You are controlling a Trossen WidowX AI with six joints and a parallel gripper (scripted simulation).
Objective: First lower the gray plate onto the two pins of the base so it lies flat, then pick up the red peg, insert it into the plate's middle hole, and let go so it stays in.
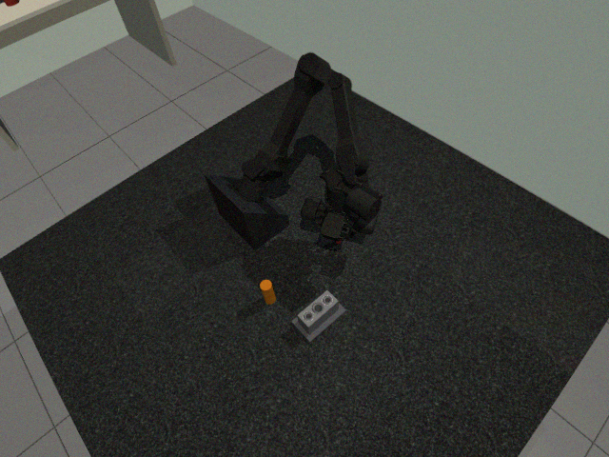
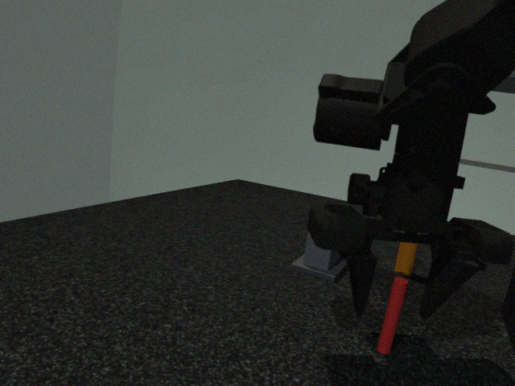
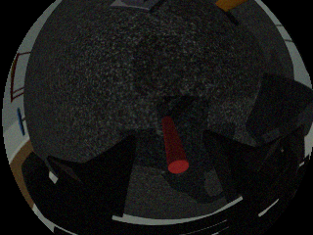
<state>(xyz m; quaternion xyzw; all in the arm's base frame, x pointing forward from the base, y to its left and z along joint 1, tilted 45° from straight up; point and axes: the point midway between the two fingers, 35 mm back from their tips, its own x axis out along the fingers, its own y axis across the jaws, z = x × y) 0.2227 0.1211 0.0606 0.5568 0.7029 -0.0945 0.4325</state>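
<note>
Now: the red peg right at my gripper tip. The rest, counted from my gripper tip: gray plate 19 cm to the right, 13 cm ahead; orange cylinder 25 cm to the right, 1 cm ahead; gray base 19 cm to the right, 13 cm ahead, 3 cm below.
</note>
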